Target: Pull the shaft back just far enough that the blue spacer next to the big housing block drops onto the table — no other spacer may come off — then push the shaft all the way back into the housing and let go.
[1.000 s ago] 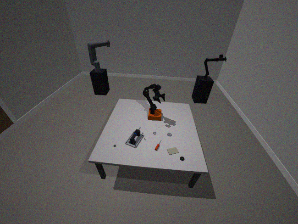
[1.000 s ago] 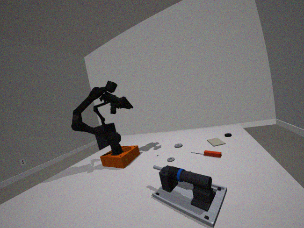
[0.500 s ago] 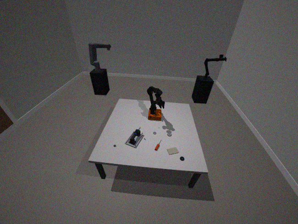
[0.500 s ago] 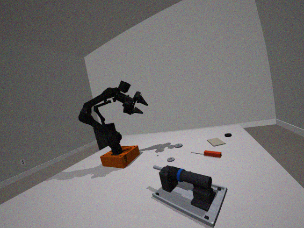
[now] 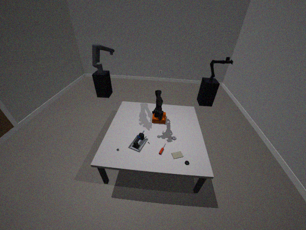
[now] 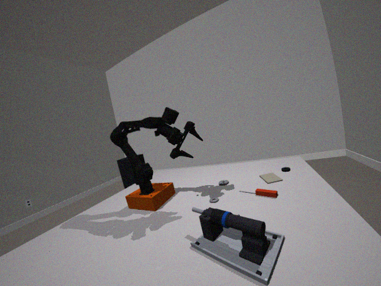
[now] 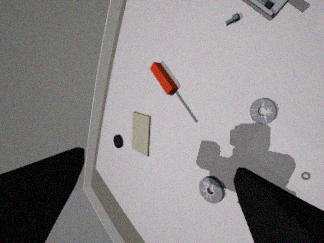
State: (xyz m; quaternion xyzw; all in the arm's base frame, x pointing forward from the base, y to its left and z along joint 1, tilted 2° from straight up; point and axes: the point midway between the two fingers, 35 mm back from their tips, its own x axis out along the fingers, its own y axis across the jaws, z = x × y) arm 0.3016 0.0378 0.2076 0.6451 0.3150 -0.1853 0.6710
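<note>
My gripper tip is now 9 cm short of the grey shaft, 23 cm to the left of it and 18 cm above it. From my gripper tip the other things lie so: black ring (40 cm ahead, 32 cm to the left, 25 cm below); beige tile (30 cm ahead, 22 cm to the left, 25 cm below); blue spacer (14 cm ahead, 25 cm to the right, 18 cm below).
</note>
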